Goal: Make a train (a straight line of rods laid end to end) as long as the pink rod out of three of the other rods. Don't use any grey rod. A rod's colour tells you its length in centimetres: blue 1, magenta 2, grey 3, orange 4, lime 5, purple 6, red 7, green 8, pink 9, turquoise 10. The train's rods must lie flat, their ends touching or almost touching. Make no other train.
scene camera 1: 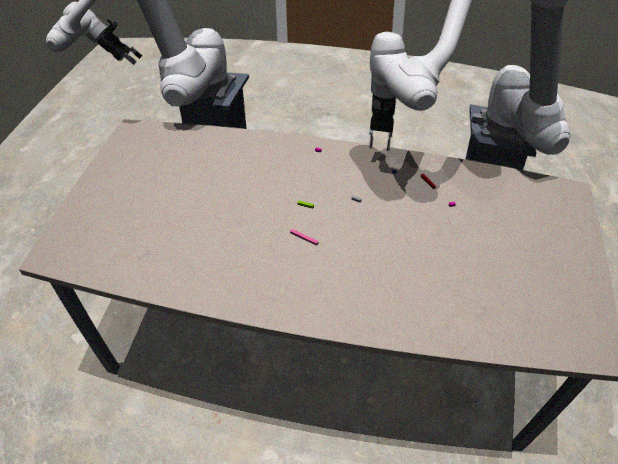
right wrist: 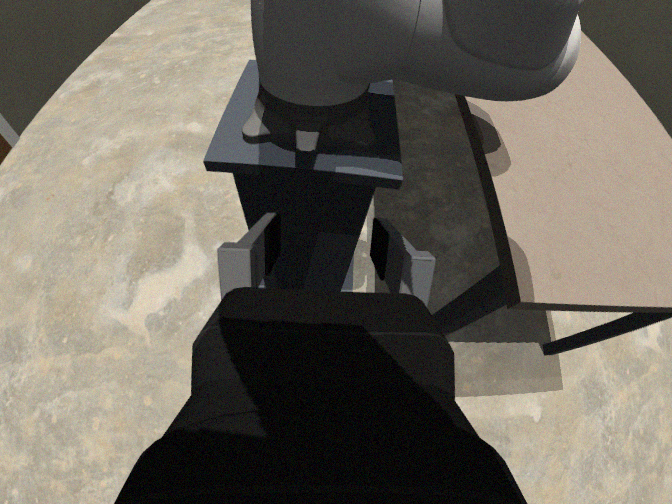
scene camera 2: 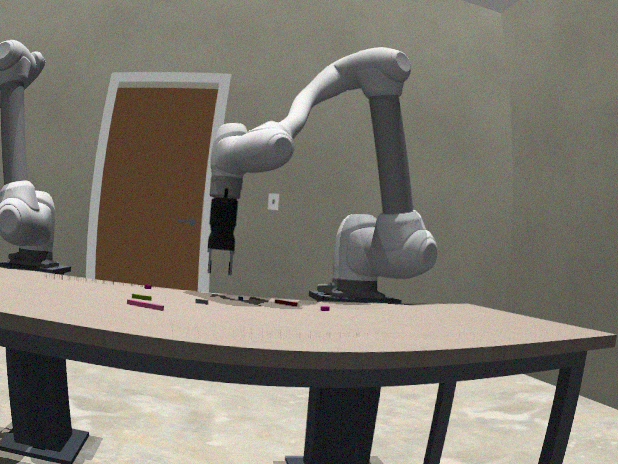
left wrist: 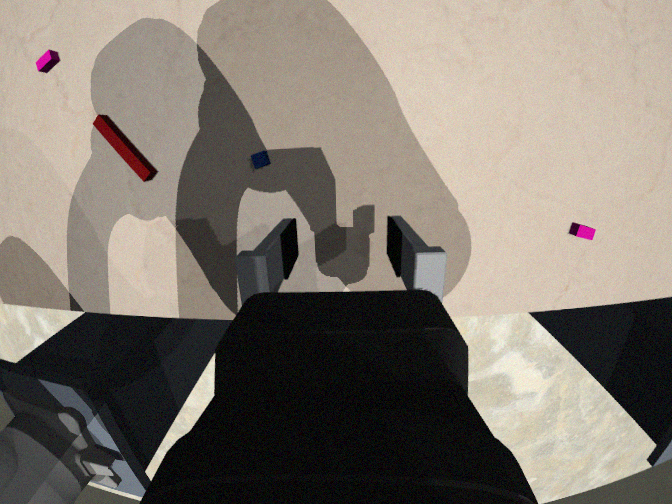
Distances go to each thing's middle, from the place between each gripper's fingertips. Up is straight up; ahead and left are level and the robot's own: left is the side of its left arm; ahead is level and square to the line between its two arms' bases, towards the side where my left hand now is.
My left gripper [scene camera 2: 219,274] is now 18 cm to the right of the red rod [left wrist: 104,125], 7 cm above it and 6 cm short of it.
Now: the red rod 37 cm ahead of my right hand, 125 cm to the left of it and 15 cm below it.
